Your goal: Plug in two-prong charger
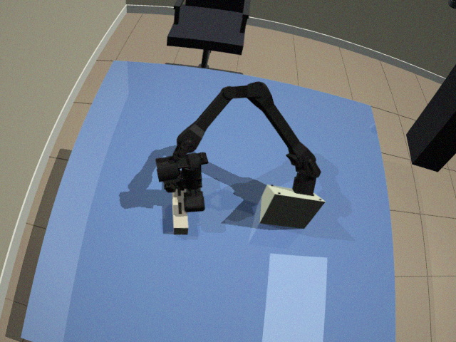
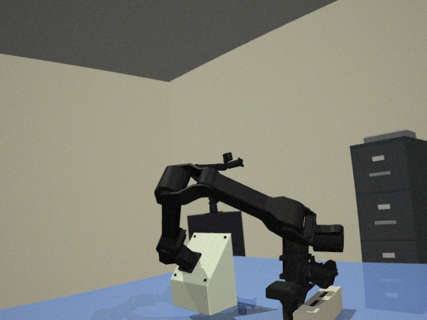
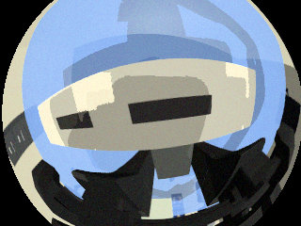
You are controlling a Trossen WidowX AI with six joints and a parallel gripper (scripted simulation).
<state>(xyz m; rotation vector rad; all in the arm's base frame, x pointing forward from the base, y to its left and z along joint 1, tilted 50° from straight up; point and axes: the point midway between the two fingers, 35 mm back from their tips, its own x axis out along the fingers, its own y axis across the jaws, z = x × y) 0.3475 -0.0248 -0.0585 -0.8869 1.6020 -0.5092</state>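
The dark grey charger lies 20 mm ahead of my gripper tip and 10 mm above it.
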